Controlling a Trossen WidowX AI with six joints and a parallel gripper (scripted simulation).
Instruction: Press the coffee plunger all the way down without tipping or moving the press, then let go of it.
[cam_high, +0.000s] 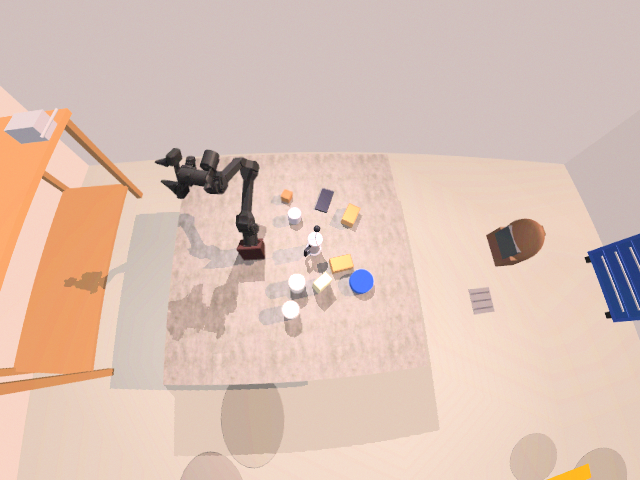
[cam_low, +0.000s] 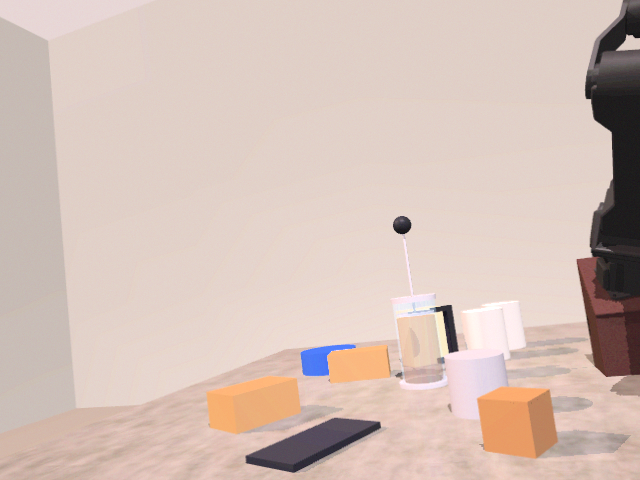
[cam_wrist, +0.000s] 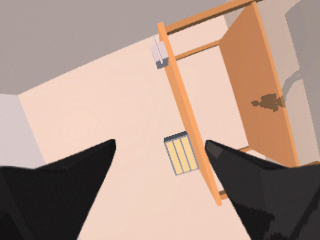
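The coffee press lies 560 mm ahead of my gripper tip, 220 mm to the right of it and 410 mm below it. Also, from my gripper tip: grey cylinder 500 mm ahead, 20 mm to the right, 500 mm below; then orange cube 480 mm ahead, 120 mm to the left, 510 mm below; then cream block 570 mm ahead, 410 mm to the right, 480 mm below.
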